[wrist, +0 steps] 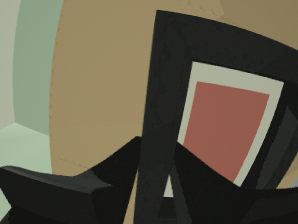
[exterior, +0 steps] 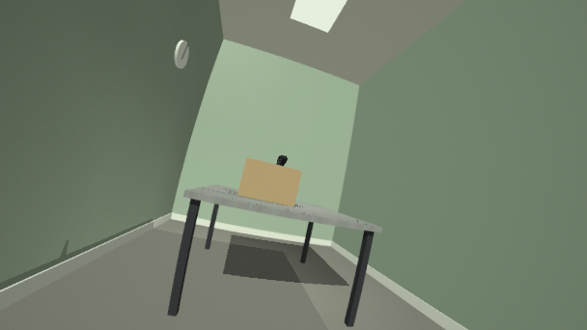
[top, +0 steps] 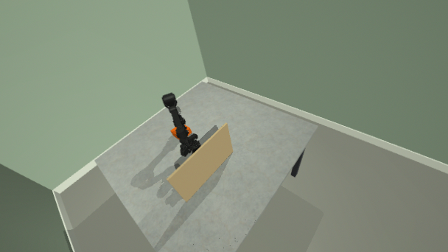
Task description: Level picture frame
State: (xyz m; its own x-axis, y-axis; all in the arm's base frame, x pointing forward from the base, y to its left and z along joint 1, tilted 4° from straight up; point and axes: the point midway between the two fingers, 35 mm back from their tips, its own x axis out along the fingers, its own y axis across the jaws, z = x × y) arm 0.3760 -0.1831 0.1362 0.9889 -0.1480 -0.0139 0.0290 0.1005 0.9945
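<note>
My gripper tip is now 1 cm to the left of the picture frame and 5 cm above it. Also, from my gripper tip: tan wall board (1 cm ahead, 2 cm to the right, 6 cm below).
</note>
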